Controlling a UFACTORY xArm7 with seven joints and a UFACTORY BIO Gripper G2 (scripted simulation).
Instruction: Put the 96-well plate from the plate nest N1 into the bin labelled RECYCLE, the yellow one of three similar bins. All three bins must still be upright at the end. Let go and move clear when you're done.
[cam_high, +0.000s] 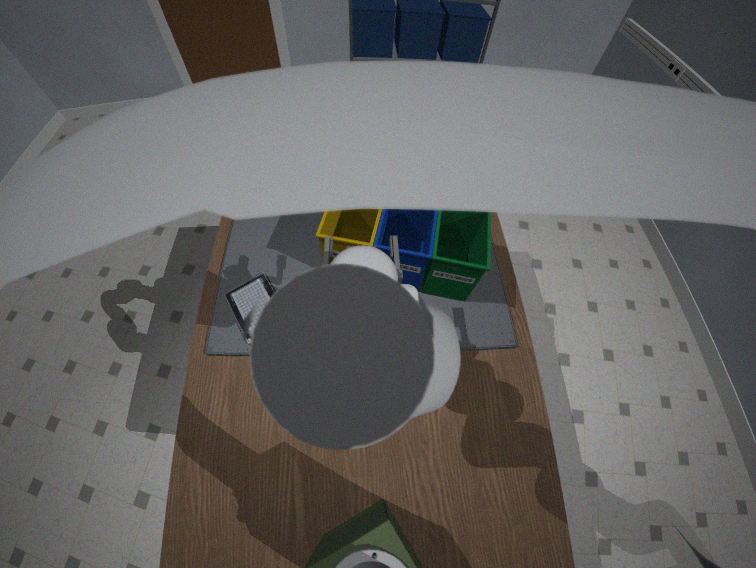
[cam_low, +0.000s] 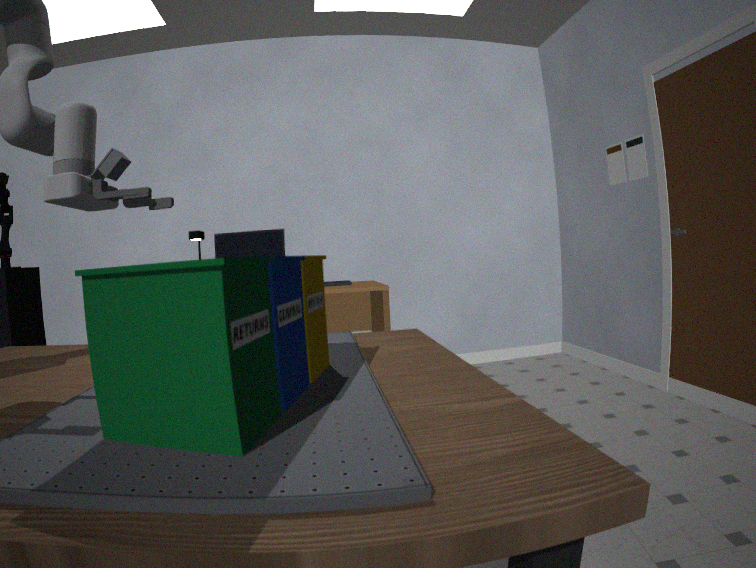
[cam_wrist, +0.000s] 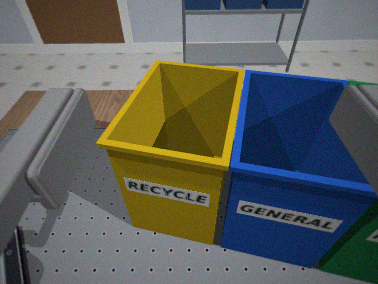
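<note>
My gripper is now 20 mm past the clear 96-well plate, 280 mm to the right of it and 270 mm above it. Also, from my hand: blue bin (160 mm ahead, 90 mm to the right, 200 mm below); green returns bin (150 mm ahead, 220 mm to the right, 200 mm below); yellow recycle bin (180 mm ahead, 40 mm to the left, 200 mm below).
</note>
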